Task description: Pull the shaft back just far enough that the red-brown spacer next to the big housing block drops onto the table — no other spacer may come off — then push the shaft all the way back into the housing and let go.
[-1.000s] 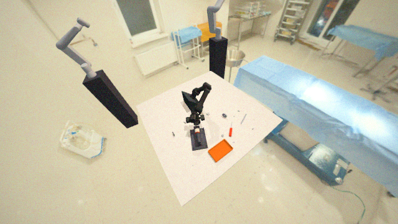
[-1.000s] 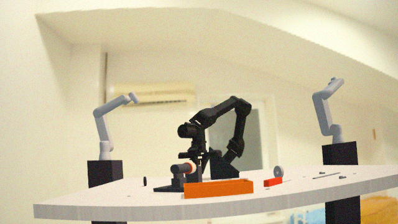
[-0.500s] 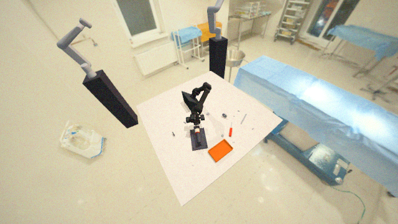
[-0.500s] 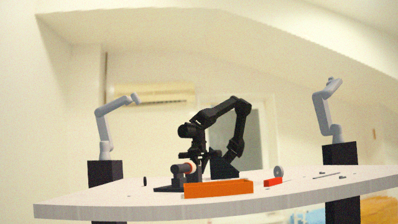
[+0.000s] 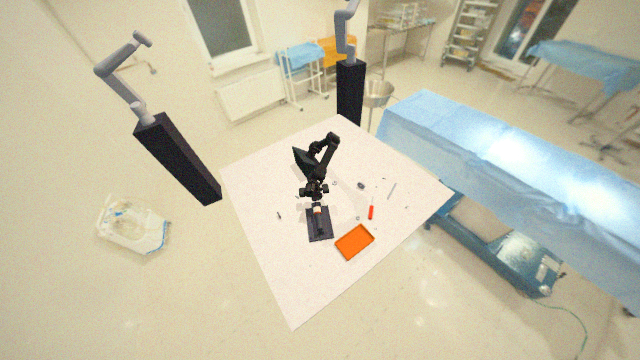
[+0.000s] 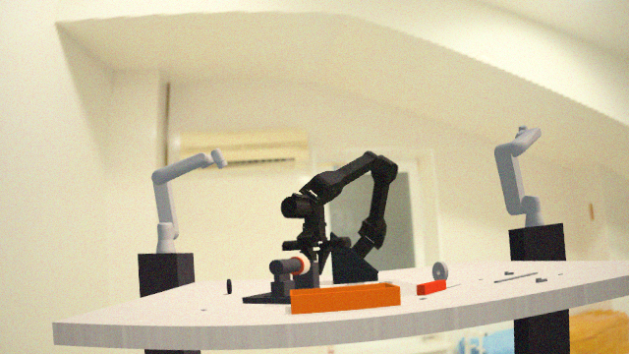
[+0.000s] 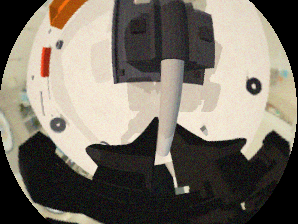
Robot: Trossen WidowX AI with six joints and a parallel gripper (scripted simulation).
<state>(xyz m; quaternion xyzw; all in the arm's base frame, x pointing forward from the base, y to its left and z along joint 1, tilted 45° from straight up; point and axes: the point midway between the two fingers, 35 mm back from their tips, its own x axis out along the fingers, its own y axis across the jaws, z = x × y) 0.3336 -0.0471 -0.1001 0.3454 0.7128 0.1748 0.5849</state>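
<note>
My gripper tip is 80 mm short of the grey shaft, 30 mm below it and 20 mm to the left of it. From my gripper tip the other things lie so: round grey disc 330 mm to the left, 40 mm ahead, 20 mm below; red-brown spacer 130 mm ahead, 40 mm to the right, 30 mm above; small black ring 260 mm to the right, 20 mm below.
</note>
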